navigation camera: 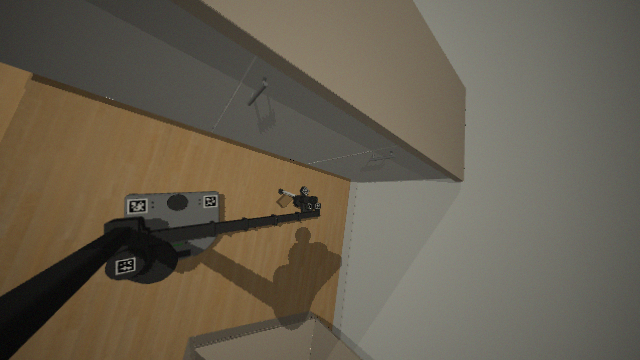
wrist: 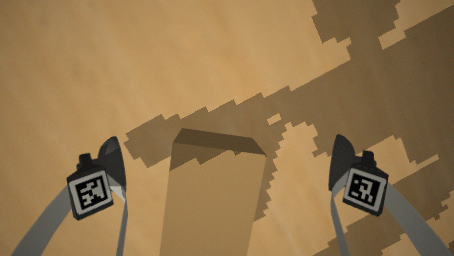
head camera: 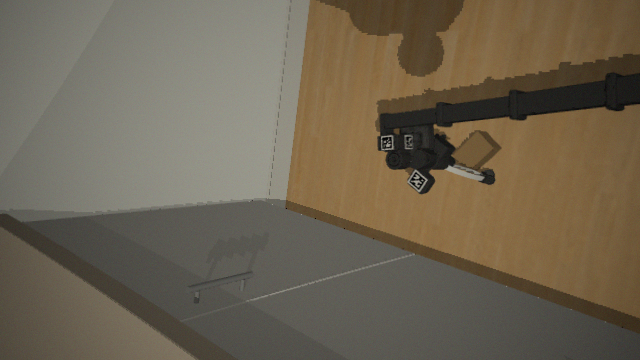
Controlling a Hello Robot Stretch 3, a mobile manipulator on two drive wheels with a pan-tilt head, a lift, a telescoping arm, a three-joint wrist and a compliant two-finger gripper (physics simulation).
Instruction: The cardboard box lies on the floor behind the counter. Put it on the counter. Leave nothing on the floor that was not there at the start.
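Pixels of known places: gripper, fingertip midpoint: [navigation camera: 287, 198] [wrist: 227, 155] [head camera: 466, 158]; robot's base, link origin: [navigation camera: 177, 201].
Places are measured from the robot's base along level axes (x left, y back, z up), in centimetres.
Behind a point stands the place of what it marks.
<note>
The cardboard box [head camera: 478, 149] @[y 4.2, x -59.2, z 5.1 cm] [navigation camera: 284, 200] @[y 3.5, x -59.7, z 5.0 cm] [wrist: 212, 200] @[y 3.0, x -61.5, z 5.0 cm] is a small plain brown block on the wooden floor; its lower end runs out of the wrist view. My gripper [head camera: 470, 162] @[y 2.2, x -63.8, z 2.2 cm] [navigation camera: 287, 195] @[y 2.2, x -63.8, z 2.2 cm] [wrist: 227, 155] @[y 2.2, x -63.8, z 2.2 cm] is open and points down. In the wrist view the box shows between the two fingers, with a gap on each side, slightly nearer the left finger. How far the fingertips are above the floor is hard to tell. In the head view one finger passes beside the box, and the other is hidden. The counter [head camera: 60, 305] @[y -20.7, x -96.4, z 91.1 cm] [navigation camera: 360, 75] @[y -37.2, x -41.2, z 91.0 cm] has a beige top and grey front.
The telescoping arm [head camera: 555, 100] @[y 10.2, x -31.9, z 37.1 cm] [navigation camera: 257, 222] @[y 10.2, x -29.4, z 37.0 cm] reaches out low from the base [navigation camera: 170, 215] @[y 5.3, x 2.6, z 16.0 cm]. Handles [head camera: 221, 281] @[y -18.1, x -75.1, z 74.5 cm] [navigation camera: 258, 92] @[y -31.4, x -16.9, z 76.4 cm] stick out of the counter's front. A pale wall [head camera: 200, 115] @[y 18.2, x -128.9, z 38.7 cm] [navigation camera: 540, 200] @[y 3.6, x -132.3, z 118.3 cm] closes the far end. A beige open-topped structure [navigation camera: 260, 345] @[y 88.6, x -39.3, z 10.1 cm] stands opposite the counter.
</note>
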